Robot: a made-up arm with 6 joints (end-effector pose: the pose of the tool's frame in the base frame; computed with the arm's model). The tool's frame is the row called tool.
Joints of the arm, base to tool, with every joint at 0 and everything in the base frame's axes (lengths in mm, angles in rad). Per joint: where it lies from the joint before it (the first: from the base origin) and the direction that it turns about. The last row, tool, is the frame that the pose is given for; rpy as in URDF.
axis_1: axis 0 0 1 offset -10 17 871
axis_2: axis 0 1 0 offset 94 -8 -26
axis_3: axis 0 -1 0 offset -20 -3 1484
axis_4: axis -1 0 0 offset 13 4 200
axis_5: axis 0 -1 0 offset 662 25 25
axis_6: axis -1 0 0 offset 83 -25 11
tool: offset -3 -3 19 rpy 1.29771 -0.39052 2.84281
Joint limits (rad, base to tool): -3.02..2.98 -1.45..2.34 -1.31..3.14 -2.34..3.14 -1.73..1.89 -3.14..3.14
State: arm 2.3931 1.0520 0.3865 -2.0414 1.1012 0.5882
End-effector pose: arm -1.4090 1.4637 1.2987 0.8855 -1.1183 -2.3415
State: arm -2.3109 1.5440 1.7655 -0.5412 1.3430 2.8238
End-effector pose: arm -1.5283 -1.5687 1.3428 1.6466 0.9660 -1.5888
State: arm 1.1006 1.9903 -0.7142 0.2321 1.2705 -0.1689
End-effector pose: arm 0.4232 0.8966 -0.3046 -2.0739 -1.2799 1.2170
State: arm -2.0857 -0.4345 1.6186 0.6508 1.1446 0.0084
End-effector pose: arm 0.5921 0.9643 2.6515 -1.5390 0.3176 -2.2695
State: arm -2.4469 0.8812 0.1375 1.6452 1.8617 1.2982
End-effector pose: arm -1.3455 -1.2099 1.5046 -2.9902 0.5874 2.3165
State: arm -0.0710 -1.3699 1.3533 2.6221 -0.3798 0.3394
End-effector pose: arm -2.1359 0.1696 1.2677 1.1366 -0.3452 -0.1204
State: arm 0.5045 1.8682 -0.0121 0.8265 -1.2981 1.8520
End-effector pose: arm 1.2734 0.6906 -0.2885 0.1108 -0.4930 1.5229
